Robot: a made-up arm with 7 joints.
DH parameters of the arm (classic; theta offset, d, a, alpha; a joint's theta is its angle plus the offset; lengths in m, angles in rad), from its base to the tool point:
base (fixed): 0 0 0 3.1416
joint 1: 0 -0.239 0 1.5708
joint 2: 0 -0.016 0 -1.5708
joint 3: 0 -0.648 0 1.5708
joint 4: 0 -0.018 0 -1.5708
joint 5: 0 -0.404 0 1.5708
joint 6: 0 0 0 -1.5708
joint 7: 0 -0.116 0 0
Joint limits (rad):
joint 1: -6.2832..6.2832
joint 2: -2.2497..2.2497
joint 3: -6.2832..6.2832
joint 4: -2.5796..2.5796
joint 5: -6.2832..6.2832
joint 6: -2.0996..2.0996
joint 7: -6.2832..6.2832
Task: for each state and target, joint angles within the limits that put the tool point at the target. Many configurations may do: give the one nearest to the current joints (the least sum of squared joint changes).
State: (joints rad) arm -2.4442 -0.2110 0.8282 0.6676 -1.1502 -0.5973 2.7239
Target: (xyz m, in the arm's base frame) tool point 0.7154 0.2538 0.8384
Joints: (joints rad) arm -2.8036 -0.8546 1.2453 1.2208 -1.2488 -0.6704 2.7239
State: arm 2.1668 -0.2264 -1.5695 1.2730 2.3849 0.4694 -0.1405
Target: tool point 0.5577 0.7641 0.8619
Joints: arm 1.9845 -0.9886 -1.7172 0.4942 2.4487 0.3610 -0.1405
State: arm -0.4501 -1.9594 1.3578 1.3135 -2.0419 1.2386 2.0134
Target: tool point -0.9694 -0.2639 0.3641
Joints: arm 0.0322 -1.6492 1.1715 0.9610 -2.0930 1.1999 2.0134
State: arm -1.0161 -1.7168 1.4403 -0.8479 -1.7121 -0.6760 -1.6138
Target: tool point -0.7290 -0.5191 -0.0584
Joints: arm -1.1057 -1.7337 1.4158 -1.2062 -1.6545 -0.7416 -1.6138
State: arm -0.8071 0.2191 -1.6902 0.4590 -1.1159 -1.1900 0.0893
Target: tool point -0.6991 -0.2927 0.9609
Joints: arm -0.7874 -0.7605 -1.9837 0.7643 -1.1436 -1.1210 0.0893
